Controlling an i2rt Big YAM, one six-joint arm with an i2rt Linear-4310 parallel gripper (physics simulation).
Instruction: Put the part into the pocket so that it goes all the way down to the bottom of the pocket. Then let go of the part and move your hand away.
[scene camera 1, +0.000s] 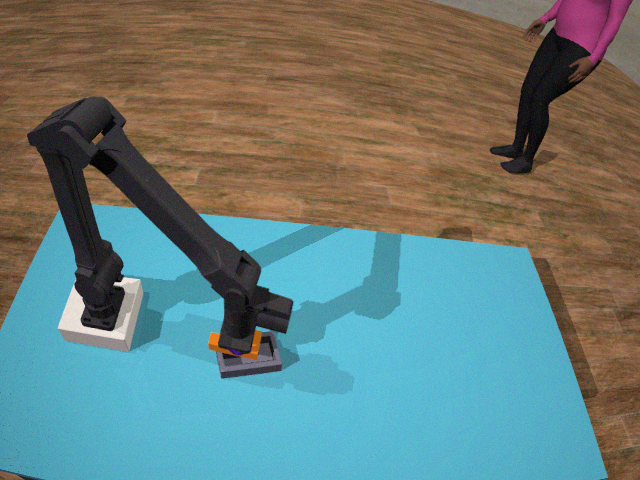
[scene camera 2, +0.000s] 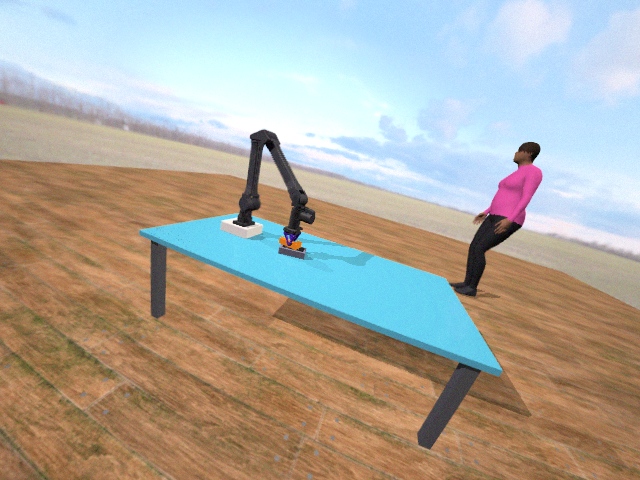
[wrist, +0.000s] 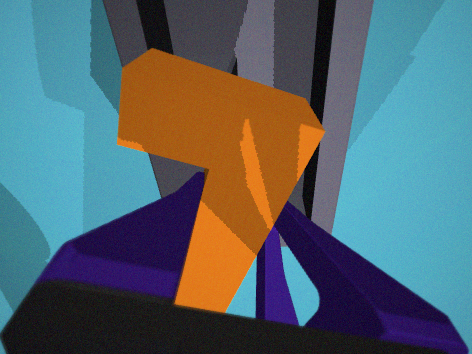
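Where they show: gripper, fingertip midpoint: (scene camera 1: 237, 348) (scene camera 2: 290, 244) (wrist: 233, 192); arm's base at its link origin: (scene camera 1: 103, 308) (scene camera 2: 244, 223).
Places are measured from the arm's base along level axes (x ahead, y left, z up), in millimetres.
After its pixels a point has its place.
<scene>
The orange L-shaped part (scene camera 1: 217, 342) @(x 292, y -48, z 10 mm) (scene camera 2: 296, 244) @(x 378, y -57, z 7 mm) (wrist: 215, 115) @(x 379, y -31, z 10 mm) is held over the grey block with the pocket (scene camera 1: 250, 369) @(x 369, y -86, z -27 mm) (scene camera 2: 292, 253) @(x 377, y -84, z -38 mm) (wrist: 346, 100) @(x 385, y -77, z -21 mm). My gripper (scene camera 1: 236, 351) @(x 337, y -43, z -11 mm) (scene camera 2: 290, 239) @(x 337, y -43, z -11 mm) (wrist: 233, 192) @(x 337, y -43, z -11 mm) points down and is shut on one leg of the part, with purple fingers on both sides. In scene camera 1 the part's left end sticks out past the block's left side. In the wrist view the part's other leg lies slantwise across the block's long sides. The part sits above the rim, not inside the pocket. The part and gripper hide much of the pocket.
The arm's white base block (scene camera 1: 95, 338) @(x -3, y -77, z -17 mm) (scene camera 2: 241, 228) @(x 40, y -75, z -5 mm) stands on the blue table (scene camera 1: 413, 387) @(x 754, y -90, z -56 mm) (scene camera 2: 361, 299) @(x 784, y -254, z -57 mm), left of the grey block. A person in a pink top (scene camera 1: 586, 23) (scene camera 2: 518, 188) stands on the wooden floor beyond the table's far side.
</scene>
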